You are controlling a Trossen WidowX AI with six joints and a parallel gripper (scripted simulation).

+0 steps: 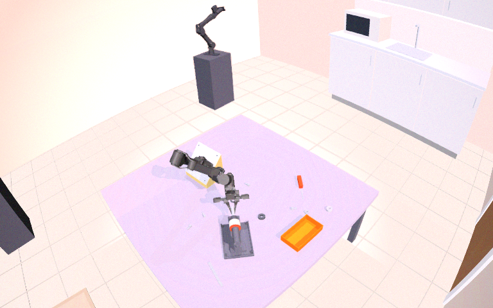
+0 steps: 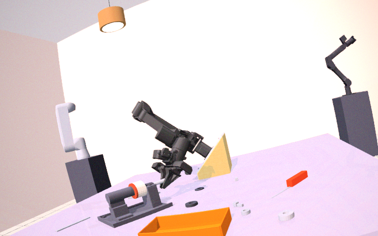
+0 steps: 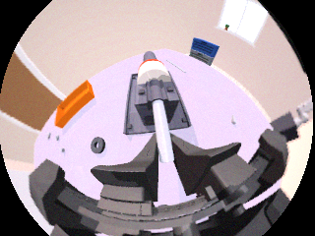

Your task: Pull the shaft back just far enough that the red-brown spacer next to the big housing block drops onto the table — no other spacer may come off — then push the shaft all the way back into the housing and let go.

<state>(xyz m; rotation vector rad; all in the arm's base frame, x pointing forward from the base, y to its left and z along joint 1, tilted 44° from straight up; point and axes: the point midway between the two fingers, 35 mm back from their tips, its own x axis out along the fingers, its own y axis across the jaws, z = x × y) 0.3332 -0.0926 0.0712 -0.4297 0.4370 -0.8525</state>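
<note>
My gripper tip is 4 cm short of the pale shaft, 3 cm to the left of it and 2 cm below it. Also, from my gripper tip: orange tray 34 cm ahead, 16 cm to the left, 5 cm below; then dark fixture 11 cm ahead, 9 cm to the right, 1 cm below; then red-brown spacer 9 cm ahead, 7 cm to the right, 2 cm above.
</note>
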